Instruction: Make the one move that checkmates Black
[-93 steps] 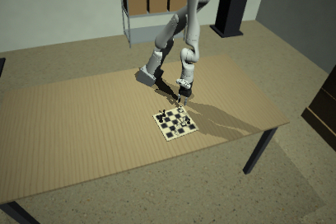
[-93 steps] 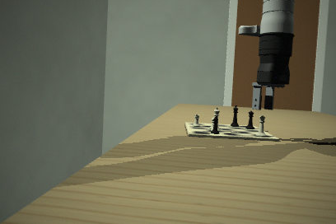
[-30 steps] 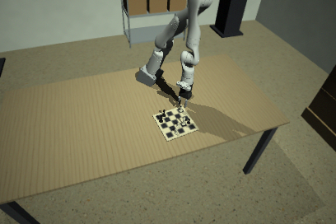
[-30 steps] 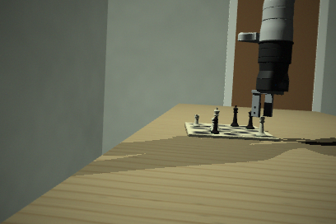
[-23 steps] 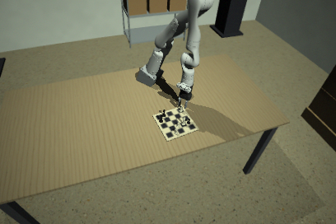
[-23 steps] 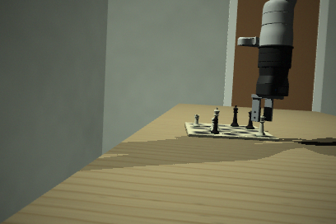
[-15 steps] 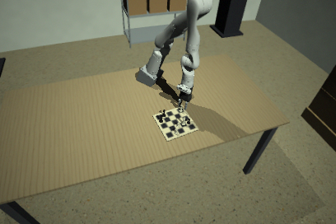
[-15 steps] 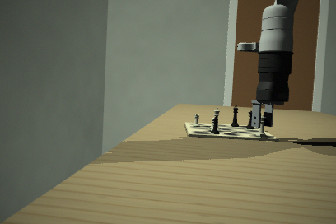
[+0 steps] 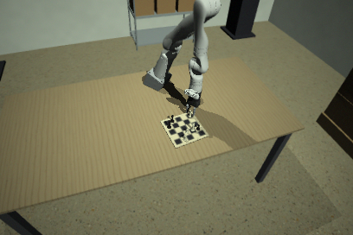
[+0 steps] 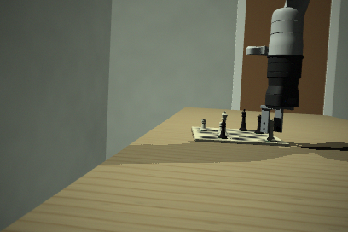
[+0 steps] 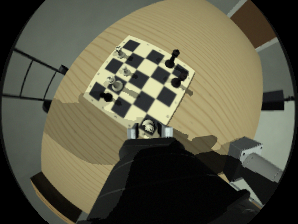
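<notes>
The white pawn is 16 cm ahead of my hand, 10 cm to the right of it and 2 cm below it. From my hand the other things lie so: chessboard (8 cm ahead, 7 cm to the right, 4 cm below); then black piece (12 cm ahead, 2 cm below).
</notes>
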